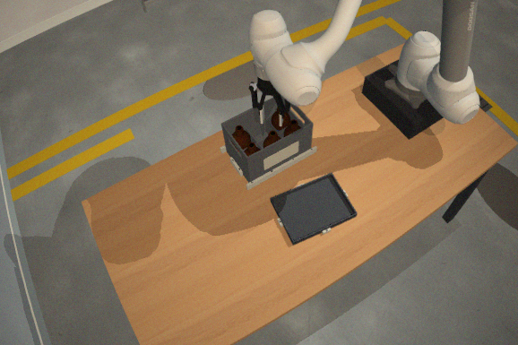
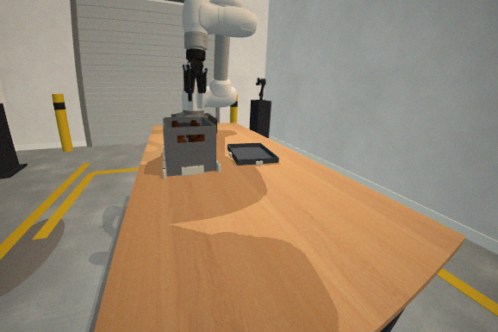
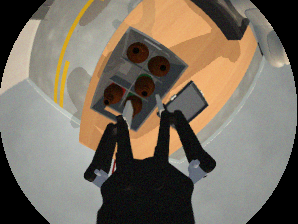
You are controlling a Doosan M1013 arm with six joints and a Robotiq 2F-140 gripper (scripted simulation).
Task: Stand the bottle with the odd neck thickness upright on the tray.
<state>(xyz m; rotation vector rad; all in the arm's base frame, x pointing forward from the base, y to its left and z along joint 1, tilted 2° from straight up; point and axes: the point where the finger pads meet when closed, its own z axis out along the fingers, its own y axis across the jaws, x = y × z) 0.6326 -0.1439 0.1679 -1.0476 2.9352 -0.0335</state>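
My hand is 17 cm above the glass bottle. Also, from my hand: dark tray: 3 cm ahead, 26 cm to the left, 24 cm below; grey crate: 1 cm behind, 4 cm to the right, 17 cm below.
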